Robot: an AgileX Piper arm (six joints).
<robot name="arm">
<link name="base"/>
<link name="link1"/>
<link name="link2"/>
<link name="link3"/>
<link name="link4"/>
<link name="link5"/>
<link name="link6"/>
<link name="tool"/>
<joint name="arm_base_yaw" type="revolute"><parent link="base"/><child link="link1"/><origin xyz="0.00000 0.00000 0.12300" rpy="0.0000 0.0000 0.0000"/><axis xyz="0 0 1"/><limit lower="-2.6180" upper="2.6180"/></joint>
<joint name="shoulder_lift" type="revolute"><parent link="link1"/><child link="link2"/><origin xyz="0.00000 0.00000 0.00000" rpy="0.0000 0.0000 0.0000"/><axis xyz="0 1 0"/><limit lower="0.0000" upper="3.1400"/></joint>
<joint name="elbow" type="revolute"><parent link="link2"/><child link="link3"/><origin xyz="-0.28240 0.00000 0.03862" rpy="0.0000 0.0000 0.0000"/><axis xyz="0 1 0"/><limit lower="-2.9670" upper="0.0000"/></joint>
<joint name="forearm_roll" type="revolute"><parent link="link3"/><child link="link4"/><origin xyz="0.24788 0.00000 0.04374" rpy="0.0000 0.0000 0.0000"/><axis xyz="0.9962 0 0.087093"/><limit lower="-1.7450" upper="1.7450"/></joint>
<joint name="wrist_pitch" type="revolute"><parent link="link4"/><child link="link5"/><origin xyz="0.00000 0.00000 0.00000" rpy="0.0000 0.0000 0.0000"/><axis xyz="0 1 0"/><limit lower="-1.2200" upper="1.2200"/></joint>
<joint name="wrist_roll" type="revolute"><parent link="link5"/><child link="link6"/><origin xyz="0.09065 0.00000 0.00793" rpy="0.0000 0.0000 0.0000"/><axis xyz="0.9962 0 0.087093"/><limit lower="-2.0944" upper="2.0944"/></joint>
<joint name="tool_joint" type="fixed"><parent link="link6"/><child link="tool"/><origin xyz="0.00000 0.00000 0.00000" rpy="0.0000 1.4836 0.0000"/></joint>
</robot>
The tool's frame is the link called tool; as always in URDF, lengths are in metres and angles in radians.
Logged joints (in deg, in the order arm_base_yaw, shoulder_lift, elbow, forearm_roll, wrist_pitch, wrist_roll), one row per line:
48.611 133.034 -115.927 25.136 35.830 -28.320
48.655 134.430 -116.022 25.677 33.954 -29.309
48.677 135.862 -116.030 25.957 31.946 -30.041
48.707 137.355 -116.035 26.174 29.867 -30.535
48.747 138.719 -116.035 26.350 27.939 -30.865
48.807 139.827 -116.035 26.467 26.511 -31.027
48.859 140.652 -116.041 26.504 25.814 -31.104
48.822 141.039 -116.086 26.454 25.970 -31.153
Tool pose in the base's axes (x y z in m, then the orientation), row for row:
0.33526 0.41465 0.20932 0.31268 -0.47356 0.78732 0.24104
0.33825 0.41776 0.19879 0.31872 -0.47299 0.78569 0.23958
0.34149 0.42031 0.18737 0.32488 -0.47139 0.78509 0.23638
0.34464 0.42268 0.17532 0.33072 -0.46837 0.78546 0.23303
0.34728 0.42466 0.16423 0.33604 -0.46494 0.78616 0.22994
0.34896 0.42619 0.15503 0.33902 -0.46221 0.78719 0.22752
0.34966 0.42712 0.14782 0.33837 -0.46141 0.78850 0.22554
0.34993 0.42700 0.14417 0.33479 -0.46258 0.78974 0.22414
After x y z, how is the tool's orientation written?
As a quaternion, w x y z.
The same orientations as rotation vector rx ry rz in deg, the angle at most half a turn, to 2 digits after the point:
-71.57 118.99 36.43
-71.27 118.39 36.10
-70.82 117.95 35.51
-70.16 117.67 34.91
-69.47 117.47 34.36
-68.96 117.45 33.95
-68.86 117.68 33.66
-69.16 118.07 33.51

